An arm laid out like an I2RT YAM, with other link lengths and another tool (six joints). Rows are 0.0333 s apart.
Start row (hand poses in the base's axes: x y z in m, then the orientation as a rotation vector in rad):
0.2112 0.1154 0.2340 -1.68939 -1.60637 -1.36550
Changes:
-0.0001 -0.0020 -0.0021 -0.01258 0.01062 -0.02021
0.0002 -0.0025 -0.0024 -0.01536 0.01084 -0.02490
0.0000 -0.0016 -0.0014 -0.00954 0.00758 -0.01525
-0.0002 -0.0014 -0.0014 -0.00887 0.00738 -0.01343
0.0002 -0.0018 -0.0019 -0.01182 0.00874 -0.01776
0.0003 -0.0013 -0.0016 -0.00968 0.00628 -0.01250
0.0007 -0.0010 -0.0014 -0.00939 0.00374 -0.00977
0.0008 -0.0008 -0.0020 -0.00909 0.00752 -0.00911
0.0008 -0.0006 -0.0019 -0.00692 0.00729 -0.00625
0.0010 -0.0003 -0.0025 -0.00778 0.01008 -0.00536
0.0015 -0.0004 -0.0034 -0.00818 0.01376 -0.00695
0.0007 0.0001 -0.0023 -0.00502 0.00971 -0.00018
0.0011 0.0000 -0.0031 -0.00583 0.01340 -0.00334
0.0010 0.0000 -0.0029 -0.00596 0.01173 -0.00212
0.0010 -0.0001 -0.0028 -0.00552 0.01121 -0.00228
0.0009 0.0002 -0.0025 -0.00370 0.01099 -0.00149
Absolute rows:
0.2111 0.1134 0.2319 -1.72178 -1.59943 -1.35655
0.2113 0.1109 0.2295 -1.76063 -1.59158 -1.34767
0.2113 0.1093 0.2281 -1.78485 -1.58620 -1.34095
0.2111 0.1079 0.2267 -1.80671 -1.58141 -1.33388
0.2113 0.1061 0.2248 -1.83523 -1.57549 -1.32542
0.2116 0.1048 0.2232 -1.85614 -1.57240 -1.31844
0.2123 0.1038 0.2218 -1.87312 -1.57221 -1.31321
0.2131 0.1030 0.2198 -1.89064 -1.57028 -1.30349
0.2139 0.1024 0.2179 -1.90382 -1.56850 -1.29395
0.2149 0.1021 0.2154 -1.91755 -1.56677 -1.28030
0.2164 0.1017 0.2120 -1.93434 -1.56232 -1.26276
0.2171 0.1018 0.2097 -1.94085 -1.56209 -1.24884
0.2182 0.1018 0.2066 -1.95221 -1.55828 -1.23144
0.2192 0.1018 0.2037 -1.96178 -1.55630 -1.21538
0.2202 0.1017 0.2009 -1.97099 -1.55399 -1.20020
0.2211 0.1019 0.1984 -1.97812 -1.55074 -1.18594

